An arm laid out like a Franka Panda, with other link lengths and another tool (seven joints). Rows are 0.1 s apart.
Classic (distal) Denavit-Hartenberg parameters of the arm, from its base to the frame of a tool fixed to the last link. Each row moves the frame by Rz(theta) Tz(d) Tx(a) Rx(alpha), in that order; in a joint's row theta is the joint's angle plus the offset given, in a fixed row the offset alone. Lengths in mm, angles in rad.
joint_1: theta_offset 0, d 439.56, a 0, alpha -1.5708
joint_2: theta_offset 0, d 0, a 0, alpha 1.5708
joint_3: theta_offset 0, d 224.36, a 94.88, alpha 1.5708
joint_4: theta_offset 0, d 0, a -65.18, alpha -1.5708
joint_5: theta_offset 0, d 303.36, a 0, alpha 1.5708
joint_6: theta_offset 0, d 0, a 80.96, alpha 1.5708
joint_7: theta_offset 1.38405, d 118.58, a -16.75, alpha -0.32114
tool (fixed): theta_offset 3.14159, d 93.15, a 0, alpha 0
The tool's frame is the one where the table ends.
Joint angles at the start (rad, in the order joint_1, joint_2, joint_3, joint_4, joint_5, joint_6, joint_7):
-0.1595, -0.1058, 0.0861, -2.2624, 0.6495, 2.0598, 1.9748
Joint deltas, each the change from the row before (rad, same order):
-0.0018, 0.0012, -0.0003, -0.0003, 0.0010, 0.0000, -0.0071
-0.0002, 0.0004, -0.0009, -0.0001, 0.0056, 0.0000, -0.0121
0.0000, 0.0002, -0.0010, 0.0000, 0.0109, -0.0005, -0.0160
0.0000, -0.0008, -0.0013, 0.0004, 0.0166, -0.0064, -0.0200
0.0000, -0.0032, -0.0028, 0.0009, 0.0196, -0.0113, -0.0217
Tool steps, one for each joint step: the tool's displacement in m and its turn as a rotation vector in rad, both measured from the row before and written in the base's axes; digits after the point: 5 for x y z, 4 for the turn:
-0.00006, -0.00070, -0.00047, 0.0008, -0.0023, 0.0034
0.00020, 0.00030, 0.00045, 0.0043, -0.0063, 0.0061
0.00042, 0.00096, 0.00107, 0.0086, -0.0087, 0.0067
-0.00014, 0.00215, 0.00199, 0.0154, -0.0084, 0.0096
-0.00046, 0.00236, 0.00346, 0.0196, -0.0092, 0.0103

